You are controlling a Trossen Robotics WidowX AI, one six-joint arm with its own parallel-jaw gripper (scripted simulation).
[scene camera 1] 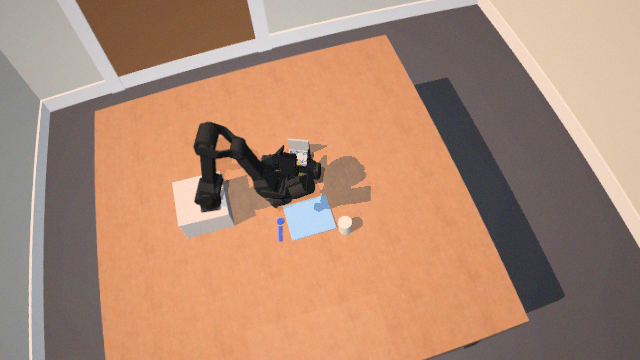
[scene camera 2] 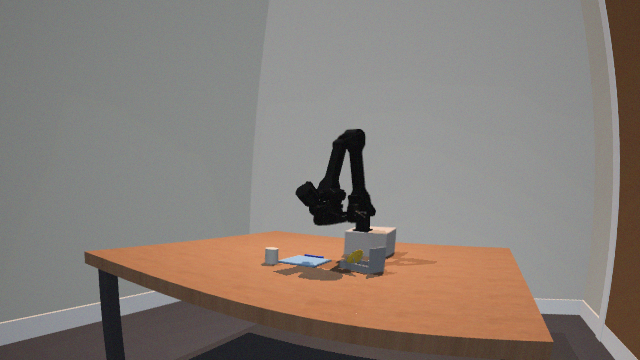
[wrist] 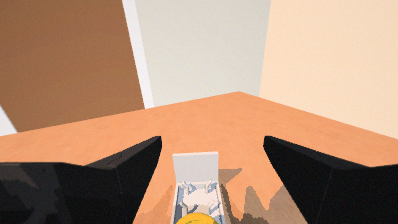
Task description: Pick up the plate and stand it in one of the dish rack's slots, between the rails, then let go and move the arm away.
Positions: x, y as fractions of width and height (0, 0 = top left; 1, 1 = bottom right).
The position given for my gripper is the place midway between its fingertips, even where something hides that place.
Note:
My gripper (scene camera 2: 0.56, 0.61) is open, with nothing in its grasp. Further things: a light blue mat (scene camera 1: 0.49, 0.60).
My gripper is seen too in scene camera 1 (scene camera 1: 0.46, 0.41) and in the wrist view (wrist: 0.53, 0.63).

